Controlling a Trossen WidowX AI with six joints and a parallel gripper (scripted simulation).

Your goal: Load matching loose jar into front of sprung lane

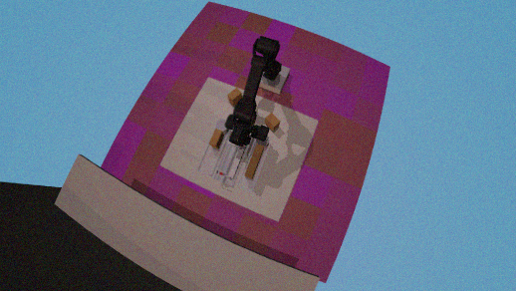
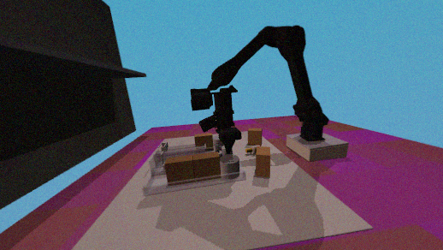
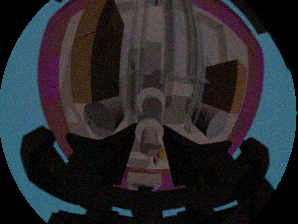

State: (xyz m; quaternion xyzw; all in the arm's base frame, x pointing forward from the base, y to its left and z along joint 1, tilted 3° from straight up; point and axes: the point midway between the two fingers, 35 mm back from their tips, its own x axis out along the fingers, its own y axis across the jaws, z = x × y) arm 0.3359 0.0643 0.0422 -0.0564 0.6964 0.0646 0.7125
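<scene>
My gripper tip is 140 mm short of the lane and 20 mm above it. Round my gripper tip: wall 610 mm ahead, 50 mm to the left, 360 mm above.
</scene>
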